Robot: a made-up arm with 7 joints. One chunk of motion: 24 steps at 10 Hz.
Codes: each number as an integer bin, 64 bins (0 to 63) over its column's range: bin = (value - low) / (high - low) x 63, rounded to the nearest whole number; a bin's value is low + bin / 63 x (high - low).
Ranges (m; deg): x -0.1..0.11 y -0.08..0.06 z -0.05..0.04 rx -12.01..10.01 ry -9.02..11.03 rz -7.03..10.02
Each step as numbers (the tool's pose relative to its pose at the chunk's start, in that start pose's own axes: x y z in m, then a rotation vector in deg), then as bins.
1 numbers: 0.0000 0.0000 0.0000 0.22 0.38 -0.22
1 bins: 30 36 35 35 30 25
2 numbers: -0.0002 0.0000 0.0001 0.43 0.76 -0.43
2 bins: 30 36 35 36 31 24
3 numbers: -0.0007 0.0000 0.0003 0.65 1.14 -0.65
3 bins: 30 36 35 36 32 24
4 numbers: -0.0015 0.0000 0.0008 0.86 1.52 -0.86
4 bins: 30 36 36 37 33 23
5 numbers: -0.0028 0.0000 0.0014 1.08 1.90 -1.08
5 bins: 29 36 36 37 34 22
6 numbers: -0.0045 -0.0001 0.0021 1.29 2.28 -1.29
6 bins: 29 36 36 38 36 21
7 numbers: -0.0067 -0.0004 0.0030 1.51 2.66 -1.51
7 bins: 28 36 37 39 37 20
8 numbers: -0.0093 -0.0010 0.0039 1.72 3.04 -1.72
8 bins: 27 36 38 39 38 20
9 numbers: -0.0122 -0.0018 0.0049 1.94 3.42 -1.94
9 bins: 26 35 38 40 39 19
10 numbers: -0.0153 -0.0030 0.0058 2.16 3.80 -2.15
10 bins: 25 35 39 41 40 18
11 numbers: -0.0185 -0.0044 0.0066 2.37 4.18 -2.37
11 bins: 24 34 40 41 41 17
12 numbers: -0.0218 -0.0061 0.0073 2.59 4.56 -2.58
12 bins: 23 33 40 42 43 16
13 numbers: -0.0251 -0.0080 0.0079 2.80 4.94 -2.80
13 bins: 22 32 41 42 44 16
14 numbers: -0.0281 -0.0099 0.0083 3.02 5.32 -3.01
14 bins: 22 32 41 43 45 15
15 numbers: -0.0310 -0.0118 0.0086 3.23 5.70 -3.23
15 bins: 21 31 41 44 46 14
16 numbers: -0.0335 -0.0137 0.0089 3.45 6.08 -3.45
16 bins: 20 30 41 44 47 13
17 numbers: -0.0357 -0.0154 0.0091 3.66 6.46 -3.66
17 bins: 19 29 41 45 49 12
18 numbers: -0.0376 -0.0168 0.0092 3.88 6.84 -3.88
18 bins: 19 28 41 45 50 12
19 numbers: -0.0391 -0.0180 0.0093 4.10 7.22 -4.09
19 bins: 18 28 42 46 51 11
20 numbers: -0.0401 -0.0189 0.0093 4.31 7.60 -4.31
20 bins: 18 27 42 47 52 10
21 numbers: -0.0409 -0.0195 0.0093 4.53 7.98 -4.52
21 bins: 18 27 42 47 53 9
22 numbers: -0.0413 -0.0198 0.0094 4.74 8.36 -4.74
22 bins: 18 27 42 48 55 8
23 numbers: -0.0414 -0.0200 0.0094 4.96 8.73 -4.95
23 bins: 18 27 42 49 56 8
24 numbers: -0.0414 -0.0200 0.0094 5.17 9.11 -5.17
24 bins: 18 27 42 49 57 7
